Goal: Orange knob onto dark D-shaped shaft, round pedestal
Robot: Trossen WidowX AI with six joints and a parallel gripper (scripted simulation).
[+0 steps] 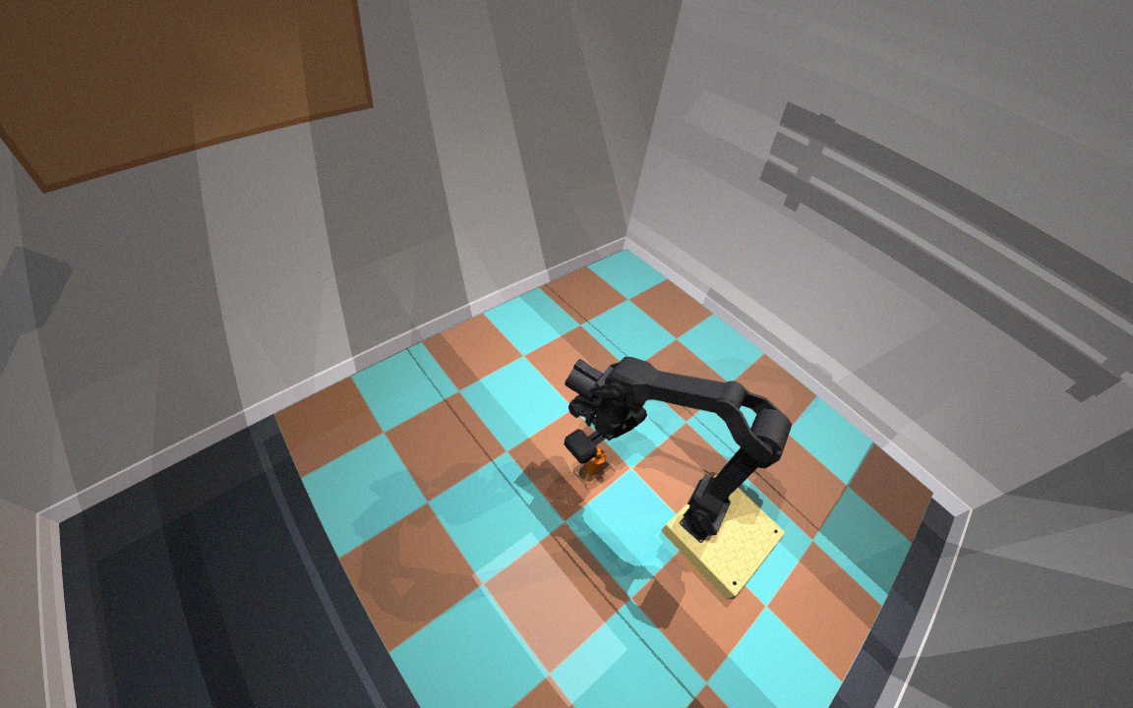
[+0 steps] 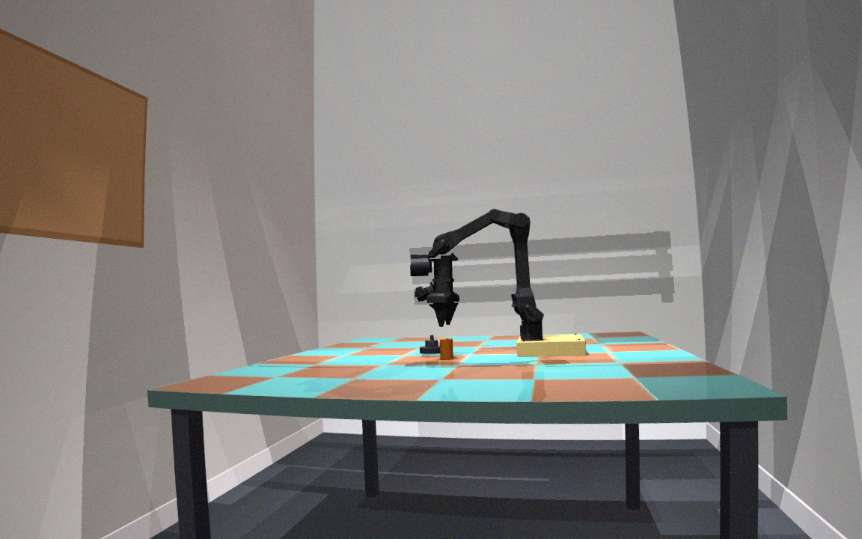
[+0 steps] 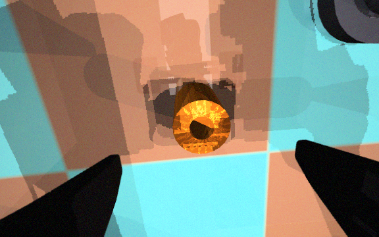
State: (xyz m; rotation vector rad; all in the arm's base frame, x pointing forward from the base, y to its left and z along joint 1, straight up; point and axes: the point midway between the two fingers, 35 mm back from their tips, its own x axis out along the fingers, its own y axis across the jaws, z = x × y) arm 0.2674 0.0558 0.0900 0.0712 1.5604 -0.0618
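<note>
The orange knob is 70 mm below my gripper tip. The rest, counted from my gripper tip: dark round pedestal (150 mm to the right, 70 mm below, 70 mm ahead).
</note>
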